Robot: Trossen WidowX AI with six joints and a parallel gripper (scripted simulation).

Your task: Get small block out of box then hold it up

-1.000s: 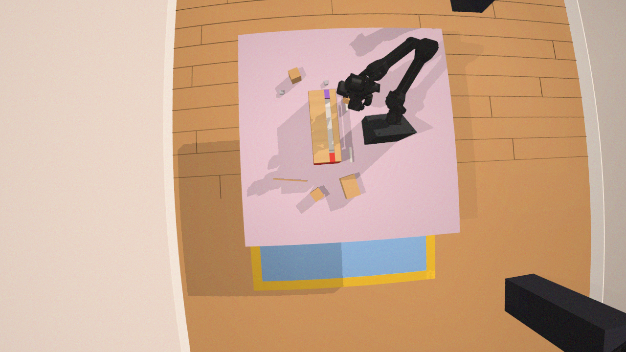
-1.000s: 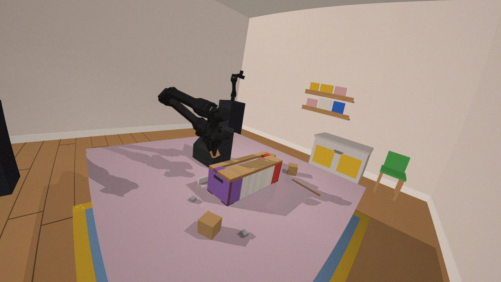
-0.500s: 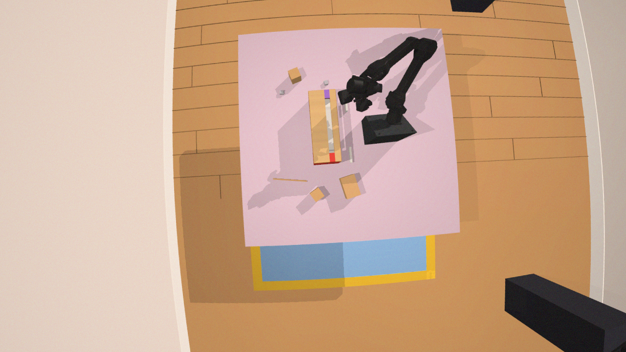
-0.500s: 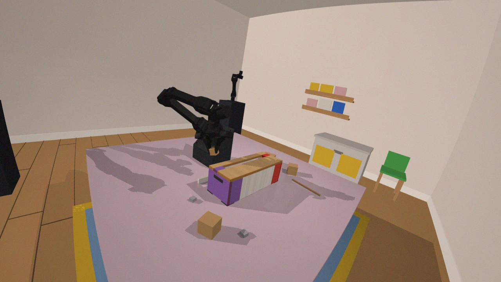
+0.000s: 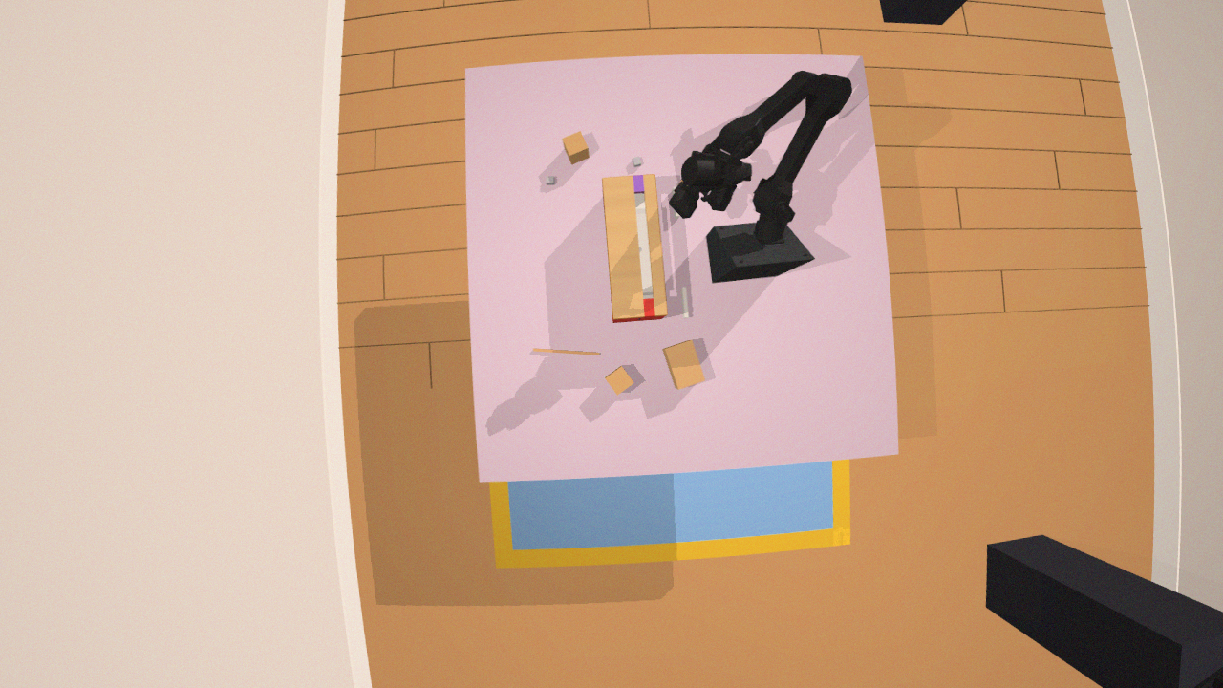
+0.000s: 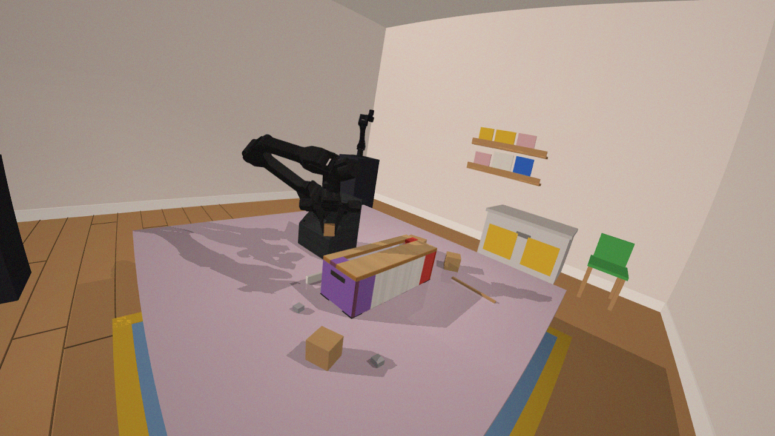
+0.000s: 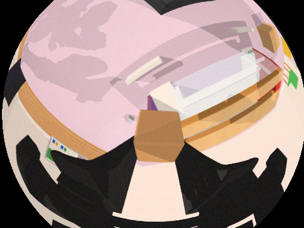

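Now: gripper tip 1 cm to the right of the tan block, 1 cm below it and 1 cm past it. Round my gripper tip: box (14 cm to the left, 11 cm below, 8 cm ahead).
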